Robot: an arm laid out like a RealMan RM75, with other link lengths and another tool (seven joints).
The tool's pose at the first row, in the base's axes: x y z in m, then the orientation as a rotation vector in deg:
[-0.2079 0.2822 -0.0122 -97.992 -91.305 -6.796]
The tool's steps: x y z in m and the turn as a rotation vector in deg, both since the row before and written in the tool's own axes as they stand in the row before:
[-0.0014 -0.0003 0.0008 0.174 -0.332 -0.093]
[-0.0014 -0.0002 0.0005 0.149 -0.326 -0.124]
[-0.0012 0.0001 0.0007 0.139 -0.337 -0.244]
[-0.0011 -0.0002 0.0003 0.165 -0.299 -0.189]
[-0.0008 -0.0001 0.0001 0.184 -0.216 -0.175]
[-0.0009 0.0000 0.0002 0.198 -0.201 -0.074]
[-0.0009 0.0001 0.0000 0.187 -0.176 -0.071]
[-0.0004 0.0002 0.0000 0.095 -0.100 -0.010]
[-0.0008 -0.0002 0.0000 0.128 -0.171 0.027]
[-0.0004 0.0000 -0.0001 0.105 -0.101 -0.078]
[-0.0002 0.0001 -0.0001 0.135 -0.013 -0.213]
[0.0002 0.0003 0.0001 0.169 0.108 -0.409]
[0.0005 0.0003 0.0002 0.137 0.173 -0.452]
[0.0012 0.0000 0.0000 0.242 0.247 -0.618]
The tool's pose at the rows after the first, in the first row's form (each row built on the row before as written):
[-0.2088 0.2815 -0.0134 -97.889 -91.595 -6.422]
[-0.2095 0.2806 -0.0144 -97.778 -91.912 -6.088]
[-0.2100 0.2800 -0.0156 -97.583 -92.342 -5.812]
[-0.2105 0.2793 -0.0163 -97.399 -92.691 -5.519]
[-0.2108 0.2787 -0.0168 -97.185 -92.962 -5.273]
[-0.2111 0.2781 -0.0174 -97.036 -93.132 -4.978]
[-0.2112 0.2774 -0.0179 -96.890 -93.283 -4.712]
[-0.2111 0.2771 -0.0182 -96.840 -93.345 -4.555]
[-0.2114 0.2764 -0.0185 -96.815 -93.420 -4.293]
[-0.2114 0.2760 -0.0186 -96.702 -93.538 -4.160]
[-0.2113 0.2758 -0.0187 -96.432 -93.700 -4.142]
[-0.2110 0.2761 -0.0188 -95.943 -93.931 -4.293]
[-0.2107 0.2767 -0.0188 -95.424 -94.156 -4.545]
[-0.2105 0.2777 -0.0181 -94.669 -94.441 -4.852]

